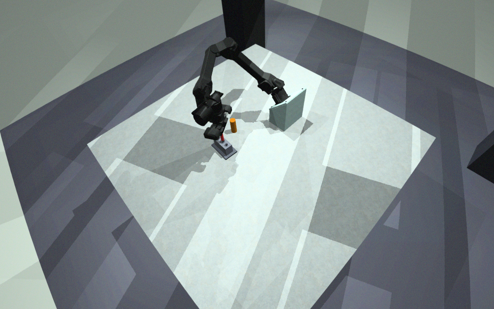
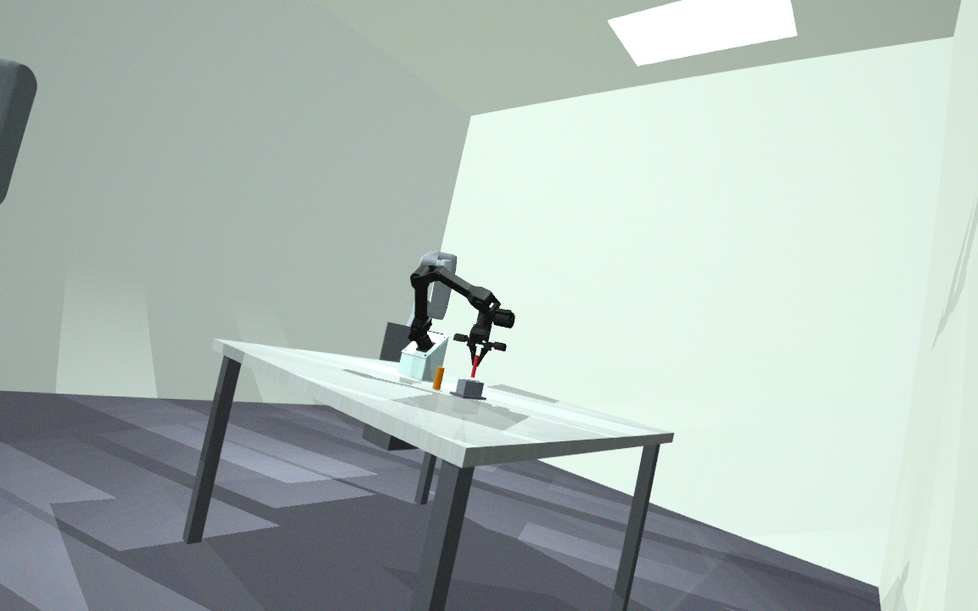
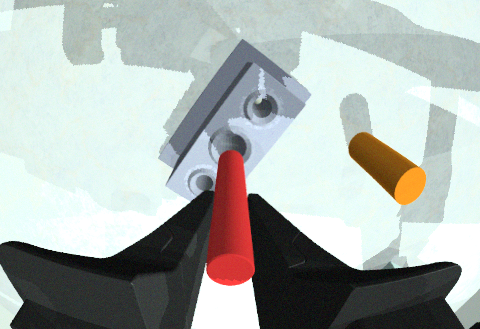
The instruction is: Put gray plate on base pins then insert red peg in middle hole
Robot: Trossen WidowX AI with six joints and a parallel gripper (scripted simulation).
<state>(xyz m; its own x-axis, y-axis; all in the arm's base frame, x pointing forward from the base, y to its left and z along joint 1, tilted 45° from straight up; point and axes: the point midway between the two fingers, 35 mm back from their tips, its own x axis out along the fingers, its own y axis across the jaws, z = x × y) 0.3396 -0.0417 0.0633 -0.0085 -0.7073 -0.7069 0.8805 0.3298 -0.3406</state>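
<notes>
Right now my gripper tip is right at the red peg. Also, from my gripper tip: orange cylinder (11 cm behind, 5 cm to the right, 7 cm below); then gray plate (7 cm below); then dark base (10 cm below).
</notes>
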